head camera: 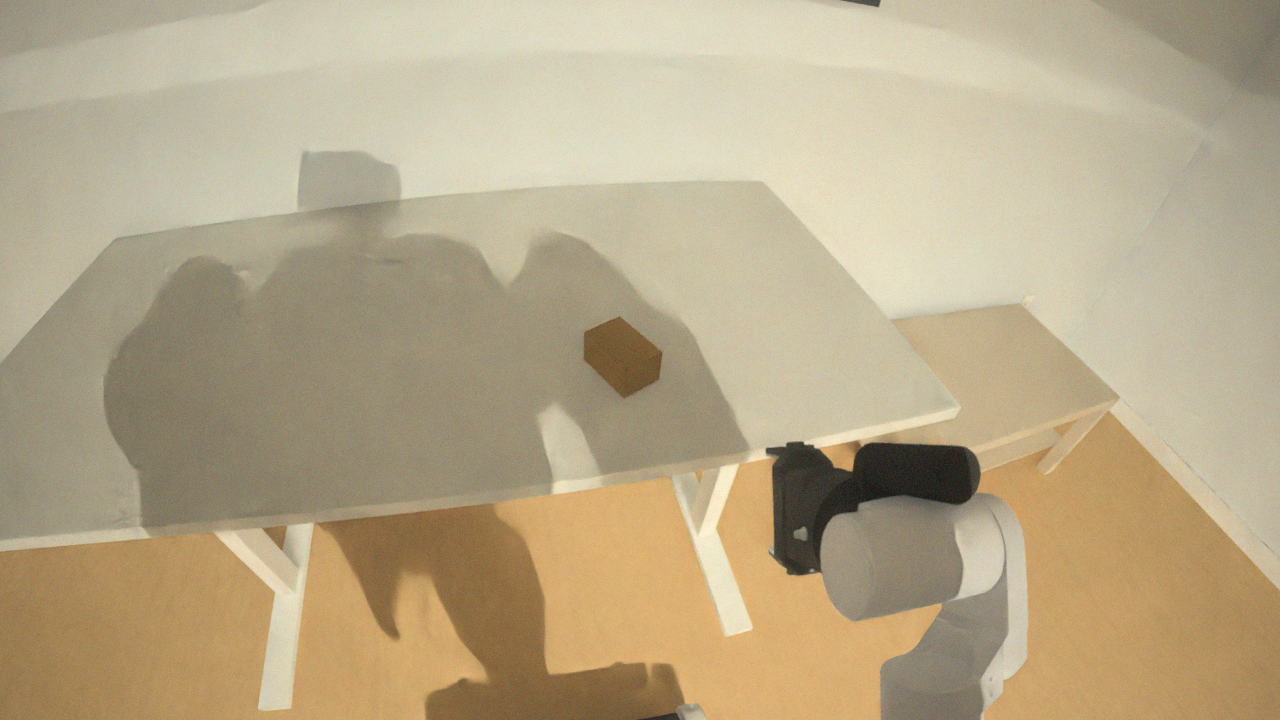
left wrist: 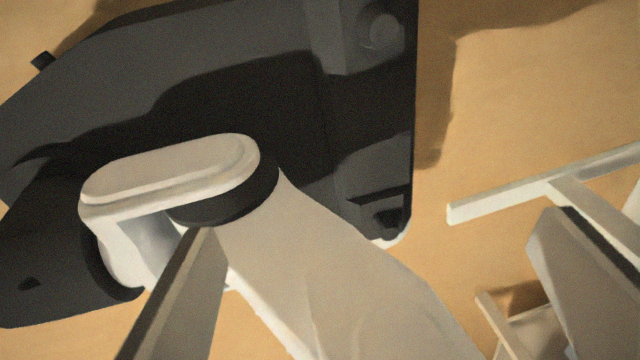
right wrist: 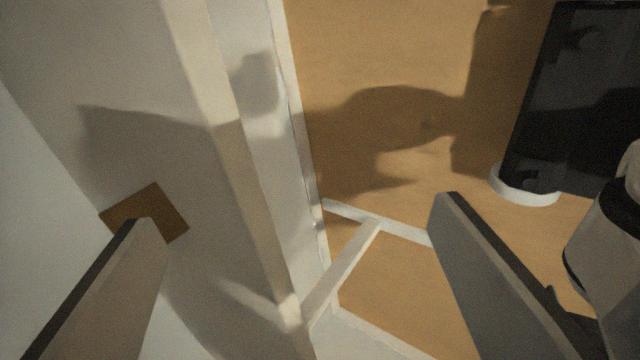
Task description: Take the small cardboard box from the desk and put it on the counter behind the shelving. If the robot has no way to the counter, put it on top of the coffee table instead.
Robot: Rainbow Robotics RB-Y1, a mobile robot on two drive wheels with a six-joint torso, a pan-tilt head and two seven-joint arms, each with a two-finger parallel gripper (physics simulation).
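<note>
The small brown cardboard box lies on the white desk, right of the middle in the head view. In the right wrist view a fingertip overlaps part of it. My right gripper is open and empty, off the desk's front edge in the head view, apart from the box. My left gripper is open and empty, with floor and robot parts behind its fingers; the head view does not show it. A low pale coffee table stands beyond the desk's right end. The counter and shelving do not show.
White desk legs stand on the tan floor below the desk. A leg foot also shows in the left wrist view. Walls rise behind the desk and at the right. The robot's dark base is at the right wrist view's right.
</note>
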